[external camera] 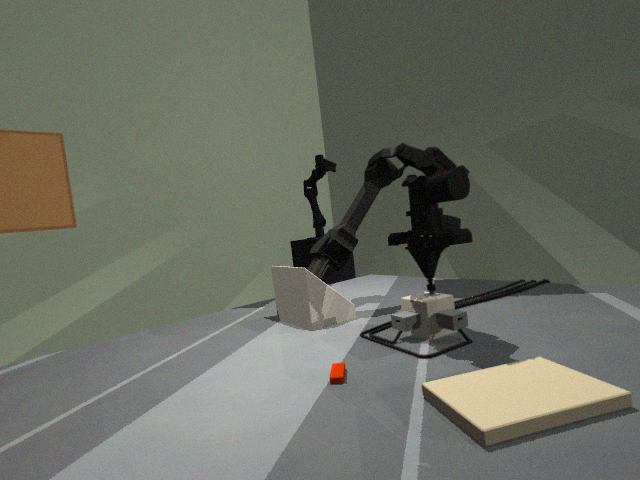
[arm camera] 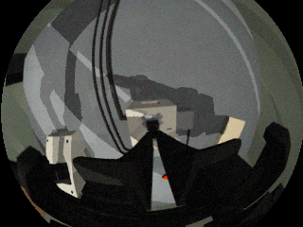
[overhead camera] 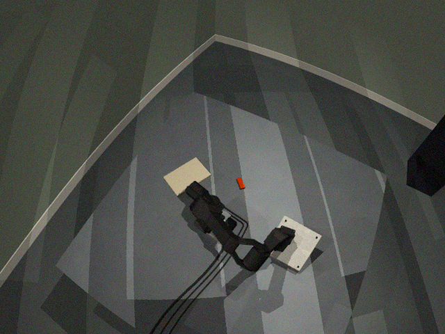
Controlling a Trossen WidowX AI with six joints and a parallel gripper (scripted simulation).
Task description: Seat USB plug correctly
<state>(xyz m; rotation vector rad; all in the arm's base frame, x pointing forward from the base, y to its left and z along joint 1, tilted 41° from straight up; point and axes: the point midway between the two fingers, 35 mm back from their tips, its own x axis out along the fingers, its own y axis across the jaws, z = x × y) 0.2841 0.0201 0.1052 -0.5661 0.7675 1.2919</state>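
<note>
My gripper tip is 2 cm above the dark USB plug. From my gripper tip the other things lie so: flat beige slab: 25 cm ahead, 20 cm to the right, 10 cm below.
</note>
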